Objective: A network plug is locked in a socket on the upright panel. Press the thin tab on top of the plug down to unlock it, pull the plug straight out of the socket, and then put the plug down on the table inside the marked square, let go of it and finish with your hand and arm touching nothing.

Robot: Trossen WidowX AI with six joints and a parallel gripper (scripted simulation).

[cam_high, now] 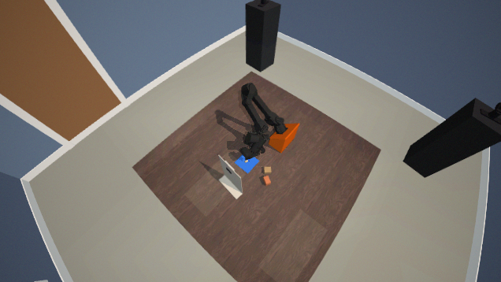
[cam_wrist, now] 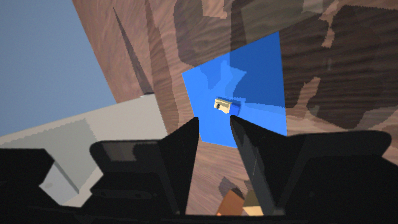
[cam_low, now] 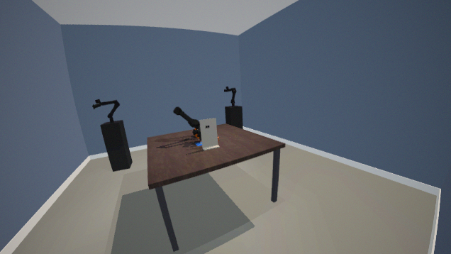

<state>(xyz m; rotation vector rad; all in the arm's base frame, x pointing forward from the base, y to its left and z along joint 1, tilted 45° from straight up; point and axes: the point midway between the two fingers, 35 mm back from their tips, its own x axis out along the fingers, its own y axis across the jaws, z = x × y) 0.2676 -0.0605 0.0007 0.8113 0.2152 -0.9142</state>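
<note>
Now: the blue plug 30 mm below my gripper tip. From my gripper tip the other things lie so: orange cube (190 mm to the left, 10 mm below, 10 mm ahead); then blue marked square (40 mm below); then tan cube (140 mm to the left, 40 mm behind, 20 mm below).
</note>
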